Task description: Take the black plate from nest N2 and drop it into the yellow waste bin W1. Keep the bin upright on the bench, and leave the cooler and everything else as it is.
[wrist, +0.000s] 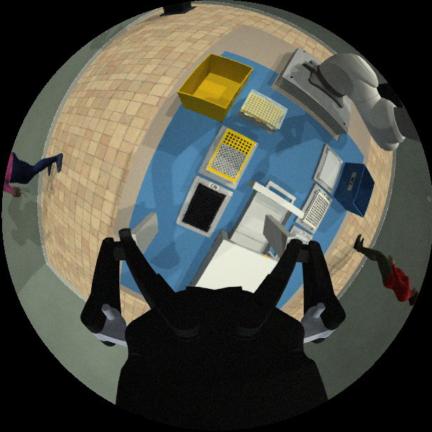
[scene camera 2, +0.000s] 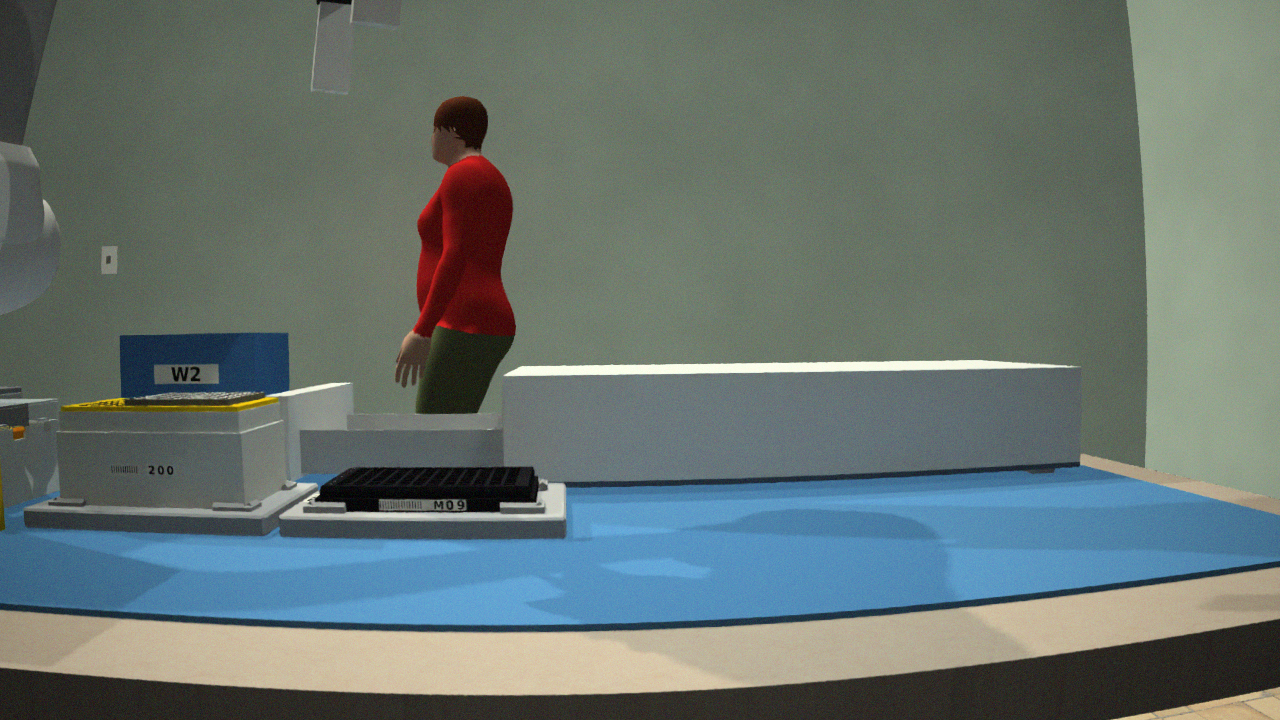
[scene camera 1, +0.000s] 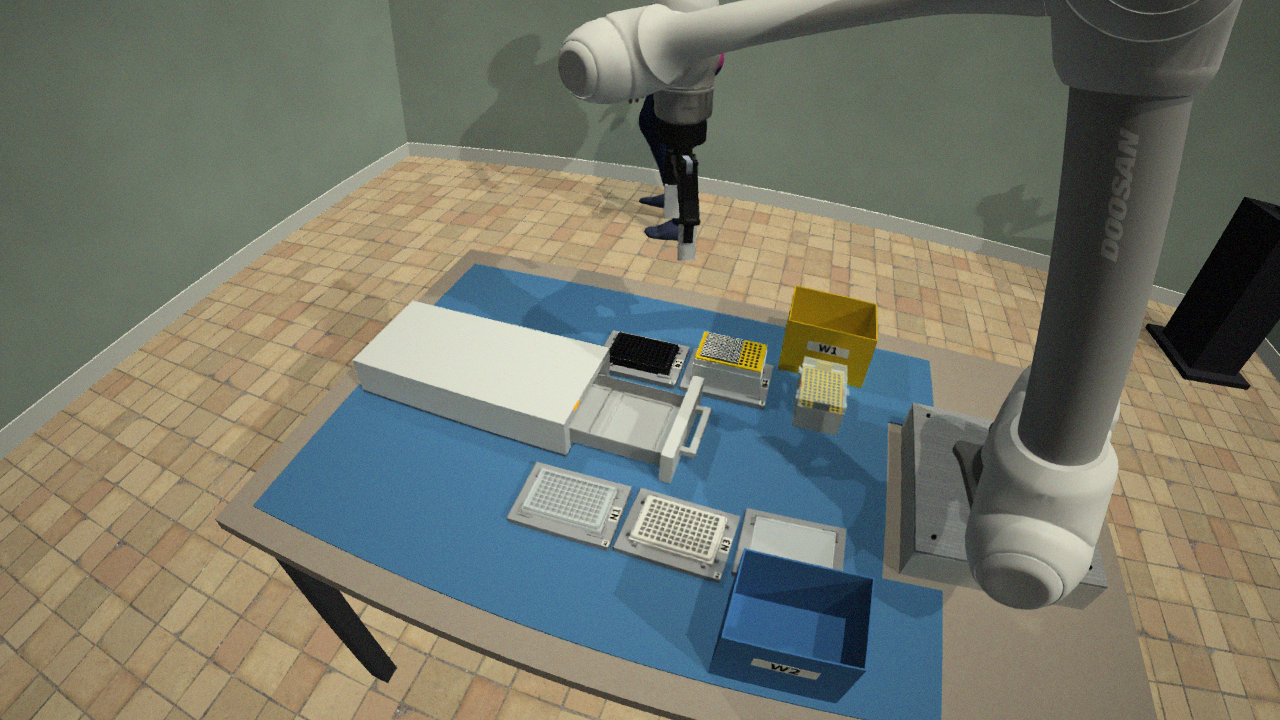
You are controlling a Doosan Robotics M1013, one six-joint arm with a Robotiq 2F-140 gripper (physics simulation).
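Places are measured from the arm's base along level axes (x right, y ahead, z up), in millimetres.
Where they show: gripper, between the fingertips: [scene camera 2: 349, 62] [scene camera 1: 678, 237].
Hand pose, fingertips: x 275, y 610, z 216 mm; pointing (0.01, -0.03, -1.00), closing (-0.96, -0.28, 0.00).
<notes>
After its pixels a point has its place.
The black plate [scene camera 1: 642, 352] @(x 274, y 662, z -44 mm) [scene camera 2: 429, 484] @(x 307, y 662, z -43 mm) [wrist: 204, 206] lies flat in nest N2 [scene camera 2: 420, 528] @(x 339, y 657, z -62 mm) [wrist: 227, 194]. Its side label reads M09 in scene camera 2. The yellow waste bin W1 [scene camera 1: 810, 334] @(x 304, y 347, z 32 mm) [wrist: 200, 103] stands upright on the bench, with its open top up; a sliver of it shows at the left edge of scene camera 2. My gripper [scene camera 1: 686, 248] @(x 275, y 610, z 216 mm) [scene camera 2: 352, 55] @(x 275, y 610, z 216 mm) [wrist: 210, 223] is open and empty, high above the bench. In the wrist view the plate lies beyond the fingertips. Scene camera 2 shows the fingertips at its top edge.
A yellow-topped tip box [scene camera 1: 731, 365] @(x 216, y 492, z 3 mm) [scene camera 2: 170, 461] @(x 301, y 504, z -28 mm) [wrist: 231, 156] stands beside N2, towards W1. A clear box with a yellow grid [scene camera 1: 821, 394] @(x 196, y 320, z -19 mm) [wrist: 263, 110] stands by W1. A white unit [scene camera 1: 483, 367] @(x 104, y 918, z 15 mm) [scene camera 2: 787, 425] @(x 234, y 908, z -22 mm) has its drawer open. Blue bin W2 [scene camera 1: 792, 667] @(x -338, y 379, z 15 mm) stands across the bench.
</notes>
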